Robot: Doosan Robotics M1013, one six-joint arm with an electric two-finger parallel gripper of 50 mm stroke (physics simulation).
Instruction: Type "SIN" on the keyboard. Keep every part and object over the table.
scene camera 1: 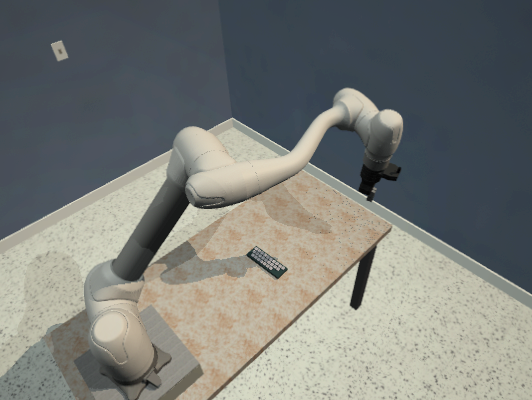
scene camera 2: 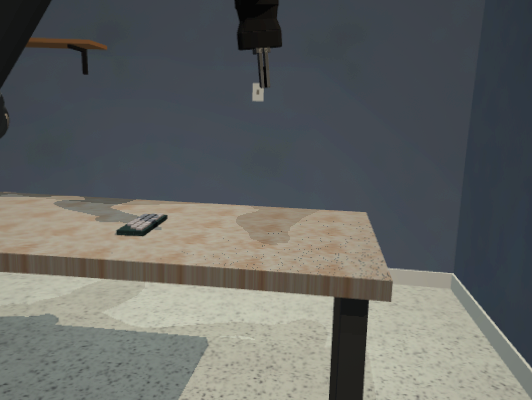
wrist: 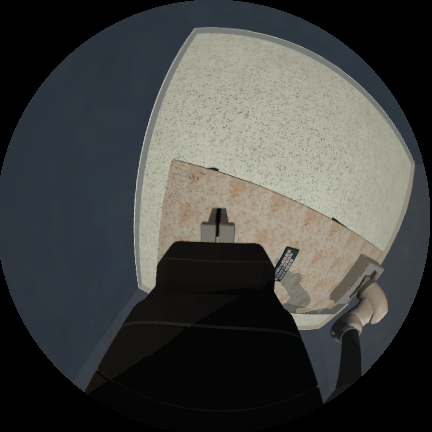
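Seen in the pictures: gripper, fingertip midpoint: (scene camera 1: 369, 199) (scene camera 2: 264, 87) (wrist: 218, 216); arm's base, link origin: (scene camera 1: 136, 364) (wrist: 363, 285).
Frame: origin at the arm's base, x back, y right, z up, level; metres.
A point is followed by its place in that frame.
A small keyboard (scene camera 1: 267, 262) {x -0.645, y 0.098, z -0.074 m} (scene camera 2: 142, 224) {x -0.658, y 0.138, z -0.074 m} (wrist: 286, 263) {x -0.644, y 0.107, z -0.074 m} with light and grey keys on a dark green base lies flat on the table (scene camera 1: 235, 320) {x -0.355, y 0.145, z -0.091 m} (scene camera 2: 200, 245) {x -0.806, y 0.257, z -0.091 m} (wrist: 250, 200) {x -0.857, y 0.347, z -0.091 m}. The letters on its keys are too small to read. My gripper (scene camera 1: 370, 198) {x -0.929, y 0.400, z 0.239 m} (scene camera 2: 265, 86) {x -0.929, y 0.400, z 0.239 m} (wrist: 218, 216) {x -0.929, y 0.400, z 0.239 m} points down, high above the table's far end and well apart from the keyboard. Its two fingers are together, with no object seen between them. In the wrist view the keyboard shows to the lower right of the fingertips, partly beside the dark gripper body.
The arm's base stands on a grey block (scene camera 1: 187, 370) {x -0.087, y 0.162, z 0.002 m} (wrist: 356, 280) {x -0.143, y 0.052, z -0.001 m} at the other end of the table. Walls (scene camera 1: 400, 60) (scene camera 2: 175, 125) rise beyond the table. A wooden shelf (scene camera 2: 65, 44) is on the wall in scene camera 2.
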